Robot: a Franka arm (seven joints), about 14 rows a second.
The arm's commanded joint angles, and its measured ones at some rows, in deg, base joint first. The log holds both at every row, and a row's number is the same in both.
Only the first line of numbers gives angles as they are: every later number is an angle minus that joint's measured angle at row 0.
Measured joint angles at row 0: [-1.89, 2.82, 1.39, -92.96, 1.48, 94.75, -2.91]
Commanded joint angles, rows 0 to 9: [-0.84, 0.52, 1.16, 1.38, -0.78, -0.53, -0.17]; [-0.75, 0.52, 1.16, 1.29, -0.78, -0.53, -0.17]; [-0.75, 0.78, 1.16, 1.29, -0.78, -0.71, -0.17]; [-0.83, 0.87, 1.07, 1.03, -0.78, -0.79, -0.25]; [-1.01, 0.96, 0.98, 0.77, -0.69, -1.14, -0.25]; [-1.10, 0.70, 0.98, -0.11, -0.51, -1.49, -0.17]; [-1.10, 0.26, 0.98, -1.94, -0.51, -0.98, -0.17]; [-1.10, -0.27, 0.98, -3.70, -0.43, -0.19, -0.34]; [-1.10, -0.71, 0.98, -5.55, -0.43, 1.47, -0.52]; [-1.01, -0.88, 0.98, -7.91, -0.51, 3.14, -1.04]
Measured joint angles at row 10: [-0.29, 0.57, 0.39, -3.47, -0.06, 0.43, -0.02]
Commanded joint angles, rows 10 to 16: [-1.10, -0.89, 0.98, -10.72, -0.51, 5.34, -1.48]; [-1.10, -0.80, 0.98, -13.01, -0.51, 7.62, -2.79]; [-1.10, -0.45, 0.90, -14.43, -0.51, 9.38, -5.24]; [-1.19, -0.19, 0.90, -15.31, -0.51, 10.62, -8.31]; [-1.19, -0.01, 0.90, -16.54, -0.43, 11.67, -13.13]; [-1.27, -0.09, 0.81, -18.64, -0.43, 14.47, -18.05]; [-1.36, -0.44, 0.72, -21.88, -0.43, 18.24, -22.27]
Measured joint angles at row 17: [-0.38, 1.02, 0.34, -16.74, -0.09, 13.11, -14.54]
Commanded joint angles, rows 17 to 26: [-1.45, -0.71, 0.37, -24.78, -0.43, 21.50, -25.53]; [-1.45, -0.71, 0.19, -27.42, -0.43, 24.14, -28.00]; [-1.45, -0.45, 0.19, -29.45, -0.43, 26.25, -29.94]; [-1.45, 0.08, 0.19, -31.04, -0.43, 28.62, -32.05]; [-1.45, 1.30, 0.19, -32.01, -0.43, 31.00, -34.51]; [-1.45, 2.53, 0.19, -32.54, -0.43, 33.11, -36.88]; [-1.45, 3.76, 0.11, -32.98, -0.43, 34.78, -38.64]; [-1.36, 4.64, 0.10, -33.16, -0.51, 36.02, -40.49]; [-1.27, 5.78, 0.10, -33.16, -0.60, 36.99, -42.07]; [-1.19, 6.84, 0.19, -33.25, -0.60, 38.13, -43.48]
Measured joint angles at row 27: [-0.93, 5.55, -0.05, -32.39, -0.41, 35.20, -39.61]
